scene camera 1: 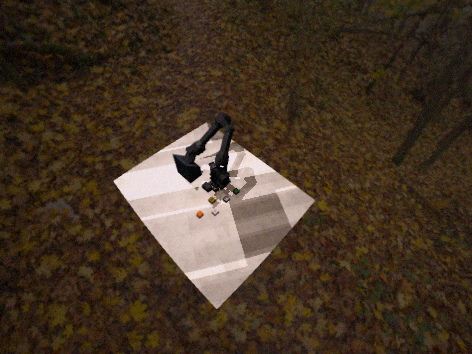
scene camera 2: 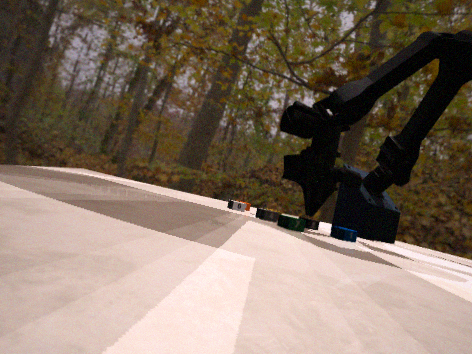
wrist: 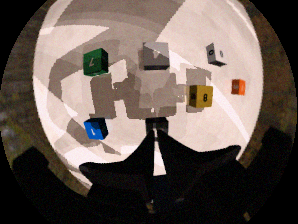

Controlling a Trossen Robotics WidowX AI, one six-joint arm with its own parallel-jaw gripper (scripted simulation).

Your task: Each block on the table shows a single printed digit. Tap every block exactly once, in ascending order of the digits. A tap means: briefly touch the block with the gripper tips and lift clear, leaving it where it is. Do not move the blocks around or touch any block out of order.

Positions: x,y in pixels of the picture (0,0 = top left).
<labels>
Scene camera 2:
my gripper: 309,216
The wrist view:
my gripper: 155,132
grey block: 156,54
</labels>
